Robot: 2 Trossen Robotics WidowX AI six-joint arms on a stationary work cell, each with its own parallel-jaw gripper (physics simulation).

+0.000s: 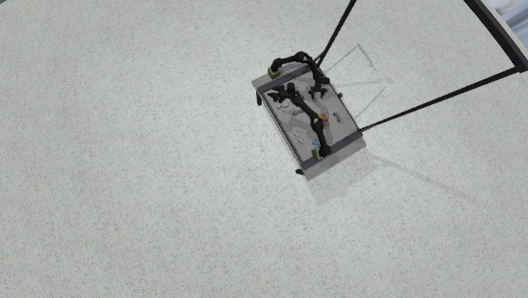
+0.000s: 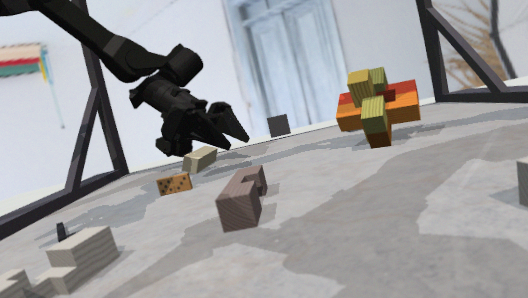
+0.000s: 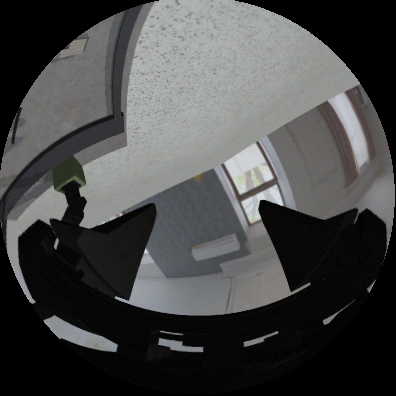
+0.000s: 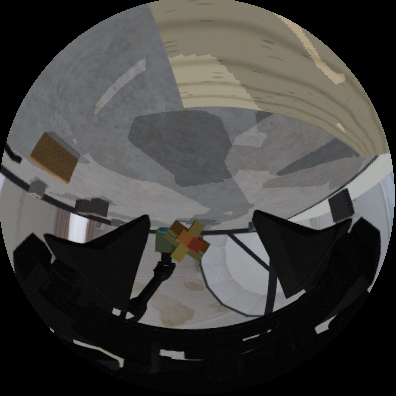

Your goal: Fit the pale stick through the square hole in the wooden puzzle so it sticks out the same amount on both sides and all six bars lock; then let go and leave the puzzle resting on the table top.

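Frame: origin at the left arm's base, x ahead, y left, z up, level; centimetres.
Seen in the pictures: left gripper, fingertip midpoint: (image 1: 269, 91) (image 3: 208, 206); right gripper, fingertip midpoint: (image 1: 317, 99) (image 2: 240, 143) (image 4: 202, 218); left arm's base at its link origin: (image 1: 321, 153); right arm's base at its link origin: (image 1: 274, 69) (image 3: 70, 186).
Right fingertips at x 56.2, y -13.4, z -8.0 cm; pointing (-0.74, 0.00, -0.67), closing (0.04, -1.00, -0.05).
Note:
Pixels of each thing's middle, then the offset from my right fingertips to it. "pt": a spot on its surface instead. Level surfaces: height alone.
- pale stick at the middle of its body: (image 2: 201, 158) dx +10.6, dy -4.1, dz -1.8 cm
- table at its surface level: dz -3.7 cm
- brown domino at the middle of its body: (image 4: 53, 158) (image 2: 174, 184) dx +5.9, dy +12.6, dz -2.5 cm
- brown notched block at the middle of its body: (image 2: 246, 193) (image 4: 88, 207) dx -9.4, dy +22.6, dz -2.3 cm
- grey block at a spot on its surface: (image 2: 523, 181) pt dx -30.2, dy +29.8, dz -2.1 cm
- small dark cube at the middle of its body: (image 4: 340, 205) (image 2: 278, 125) dx +0.5, dy -26.9, dz -0.5 cm
The pale stick (image 2: 199, 159) (image 4: 258, 73) lies flat on the table (image 2: 369, 229), beside a brown domino (image 2: 173, 183) (image 4: 54, 157). My right gripper (image 2: 238, 143) (image 4: 202, 218) (image 1: 317, 90) is open and empty; it hovers just above and behind the stick without touching it. The wooden puzzle (image 2: 380, 103) (image 4: 184, 240) (image 1: 322, 118), a cross of orange, red, yellow and green bars, stands far off on the table with its dark square hole showing. My left gripper (image 3: 208, 206) (image 1: 276, 92) is open and empty near the table's edge, facing the floor and room.
A brown notched block (image 2: 241, 198) lies between the stick and the near side. Pale notched blocks (image 2: 80, 248) lie at the lower left and a grey block (image 2: 523, 181) at the right edge. A small dark cube (image 2: 279, 125) sits at the far rim. Black frame posts (image 2: 434, 51) stand at the corners.

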